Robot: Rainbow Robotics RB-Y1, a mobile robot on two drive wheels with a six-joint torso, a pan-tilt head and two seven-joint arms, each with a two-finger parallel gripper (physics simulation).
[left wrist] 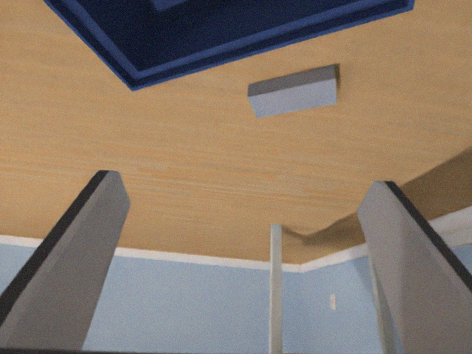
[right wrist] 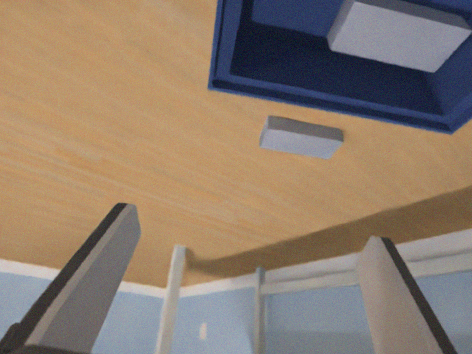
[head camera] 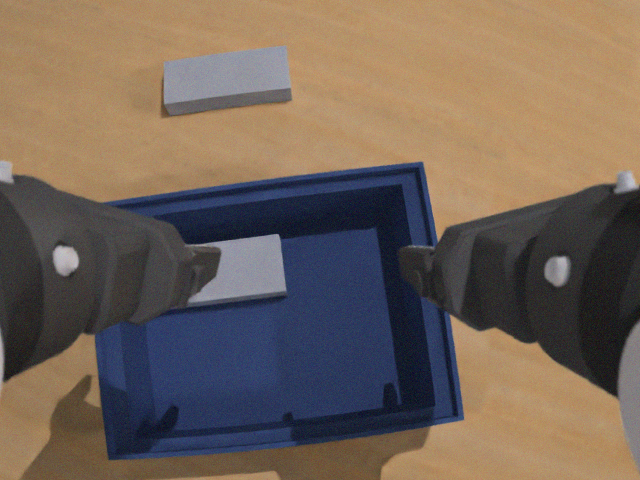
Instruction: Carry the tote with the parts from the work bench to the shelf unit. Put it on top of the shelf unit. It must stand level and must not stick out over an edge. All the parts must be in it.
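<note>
The blue tote stands open on a wood-grained surface. A grey block lies inside it, at its far left in the head view, partly hidden by my left fingers. A second grey block lies outside, beyond the far rim. My left gripper is open and empty, overlapping the tote's left part in the head view. My right gripper is open and empty, overlapping the right wall. Their heights are unclear. The shelf unit cannot be made out.
Pale upright posts show low in both wrist views. Blue walls with white strips along their foot meet in a corner behind. Shadows of my arms fall around the tote's near side.
</note>
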